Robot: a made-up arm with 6 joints.
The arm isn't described. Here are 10 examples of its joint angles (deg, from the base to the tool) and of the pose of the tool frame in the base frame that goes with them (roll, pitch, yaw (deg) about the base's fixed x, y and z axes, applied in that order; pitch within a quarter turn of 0, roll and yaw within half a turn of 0; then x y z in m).
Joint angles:
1: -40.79 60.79 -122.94 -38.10 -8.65 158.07
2: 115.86 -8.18 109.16 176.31 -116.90 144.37
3: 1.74 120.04 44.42 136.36 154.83 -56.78
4: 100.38 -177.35 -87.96 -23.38 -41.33 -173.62
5: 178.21 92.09 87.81 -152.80 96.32 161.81
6: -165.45 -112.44 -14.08 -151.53 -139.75 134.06
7: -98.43 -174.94 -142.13 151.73 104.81 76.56
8: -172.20 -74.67 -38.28 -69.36 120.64 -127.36
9: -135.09 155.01 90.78 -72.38 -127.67 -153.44
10: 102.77 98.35 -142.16 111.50 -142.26 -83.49
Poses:
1: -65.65 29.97 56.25 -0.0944 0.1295 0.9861
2: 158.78 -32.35 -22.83 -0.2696 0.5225 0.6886
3: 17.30 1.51 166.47 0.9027 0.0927 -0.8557
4: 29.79 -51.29 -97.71 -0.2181 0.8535 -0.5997
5: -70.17 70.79 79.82 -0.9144 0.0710 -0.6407
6: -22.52 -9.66 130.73 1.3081 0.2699 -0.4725
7: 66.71 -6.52 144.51 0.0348 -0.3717 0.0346
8: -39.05 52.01 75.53 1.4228 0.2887 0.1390
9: -88.16 -3.01 -176.18 0.3090 0.1221 -0.8639
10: 126.31 -45.46 126.36 -0.0145 0.3309 0.5802
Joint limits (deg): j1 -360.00..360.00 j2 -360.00..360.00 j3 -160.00..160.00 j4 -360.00..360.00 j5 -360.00..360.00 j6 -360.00..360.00
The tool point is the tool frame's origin. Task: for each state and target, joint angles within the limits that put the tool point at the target. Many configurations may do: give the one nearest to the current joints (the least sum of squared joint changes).
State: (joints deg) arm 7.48 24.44 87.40 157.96 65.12 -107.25
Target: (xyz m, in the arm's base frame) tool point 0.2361 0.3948 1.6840
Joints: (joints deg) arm 48.62 -3.52 45.49 151.21 61.35 -107.25
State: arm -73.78 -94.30 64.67 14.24 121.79 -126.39
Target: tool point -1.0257 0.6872 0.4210
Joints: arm -31.75 -111.38 59.03 10.45 124.39 -126.39
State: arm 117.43 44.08 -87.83 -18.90 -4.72 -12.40
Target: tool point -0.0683 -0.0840 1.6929
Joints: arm 84.99 27.37 -53.33 -38.07 -25.13 -12.40
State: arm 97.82 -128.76 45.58 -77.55 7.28 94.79
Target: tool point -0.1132 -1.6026 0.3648
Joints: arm 86.31 -106.52 42.27 -77.57 5.43 94.79
